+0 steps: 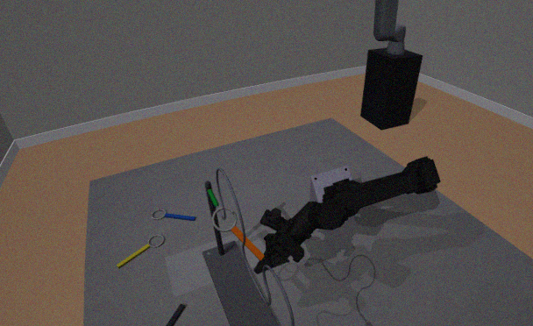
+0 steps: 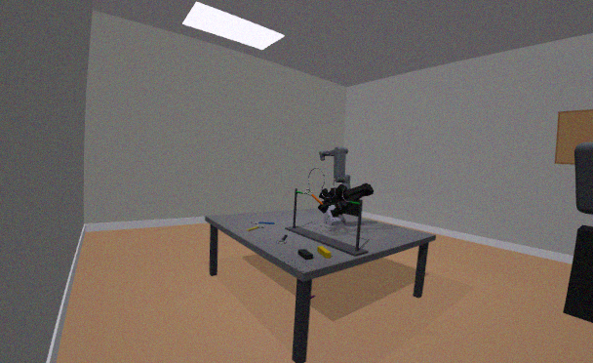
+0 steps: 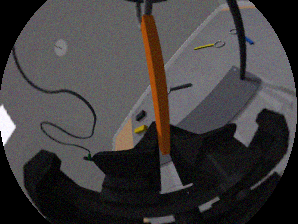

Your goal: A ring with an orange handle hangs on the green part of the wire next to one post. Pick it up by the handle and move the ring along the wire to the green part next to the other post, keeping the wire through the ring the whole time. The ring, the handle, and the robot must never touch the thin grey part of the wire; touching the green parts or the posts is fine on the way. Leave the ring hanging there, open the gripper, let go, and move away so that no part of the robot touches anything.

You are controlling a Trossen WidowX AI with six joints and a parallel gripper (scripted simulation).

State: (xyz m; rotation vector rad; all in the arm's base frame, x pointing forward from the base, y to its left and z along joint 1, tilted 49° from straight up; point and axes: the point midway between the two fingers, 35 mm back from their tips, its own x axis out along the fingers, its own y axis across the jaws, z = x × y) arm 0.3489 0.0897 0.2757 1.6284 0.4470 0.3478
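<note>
Right now the orange-handled ring is 7 cm to the right of my gripper tip, 6 cm above it and 1 cm ahead of it. From my gripper tip the other things lie so: yellow-handled ring (36 cm to the right, 28 cm ahead, 19 cm below); then black block (30 cm ahead, 26 cm to the left, 18 cm below); then yellow block (28 cm to the left, 19 cm ahead, 18 cm below).
</note>
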